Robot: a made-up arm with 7 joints. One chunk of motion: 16 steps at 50 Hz.
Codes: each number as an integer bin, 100 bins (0 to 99) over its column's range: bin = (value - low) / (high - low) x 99, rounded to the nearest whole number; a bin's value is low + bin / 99 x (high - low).
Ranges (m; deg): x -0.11..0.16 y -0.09..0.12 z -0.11..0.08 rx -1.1..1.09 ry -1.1..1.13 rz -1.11..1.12
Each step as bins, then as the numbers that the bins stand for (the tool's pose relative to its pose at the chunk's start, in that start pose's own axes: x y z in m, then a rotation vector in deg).
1 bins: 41 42 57 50 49 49
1 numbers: 0.0018 -0.0009 -0.0006 0.01 0.00 -0.01
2 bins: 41 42 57 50 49 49
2 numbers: 0.0018 -0.0009 -0.0006 0.01 0.00 -0.01
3 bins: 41 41 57 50 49 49
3 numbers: 0.0018 -0.0030 -0.0006 0.01 0.00 -0.01
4 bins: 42 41 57 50 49 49
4 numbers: 0.0045 -0.0030 -0.0006 0.01 0.00 -0.01
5 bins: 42 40 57 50 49 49
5 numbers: 0.0045 -0.0052 -0.0006 0.01 0.00 -0.01
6 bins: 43 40 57 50 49 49
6 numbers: 0.0073 -0.0052 -0.0006 0.01 0.00 -0.01
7 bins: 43 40 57 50 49 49
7 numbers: 0.0073 -0.0052 -0.0006 0.01 0.00 -0.01
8 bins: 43 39 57 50 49 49
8 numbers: 0.0073 -0.0073 -0.0006 0.01 0.00 -0.01
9 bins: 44 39 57 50 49 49
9 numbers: 0.0100 -0.0073 -0.0006 0.01 0.00 -0.01
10 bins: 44 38 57 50 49 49
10 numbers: 0.0100 -0.0094 -0.0006 0.01 0.00 -0.01
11 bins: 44 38 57 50 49 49
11 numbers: 0.0100 -0.0094 -0.0006 0.01 0.00 -0.01
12 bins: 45 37 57 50 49 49
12 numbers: 0.0127 -0.0115 -0.0006 0.01 0.00 -0.01
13 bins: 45 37 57 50 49 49
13 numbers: 0.0127 -0.0115 -0.0006 0.01 0.00 -0.01
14 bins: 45 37 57 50 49 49
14 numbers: 0.0127 -0.0115 -0.0006 0.01 0.00 -0.01
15 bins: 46 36 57 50 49 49
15 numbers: 0.0155 -0.0136 -0.0006 0.01 0.00 -0.01
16 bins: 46 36 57 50 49 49
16 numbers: 0.0155 -0.0136 -0.0006 0.01 0.00 -0.01
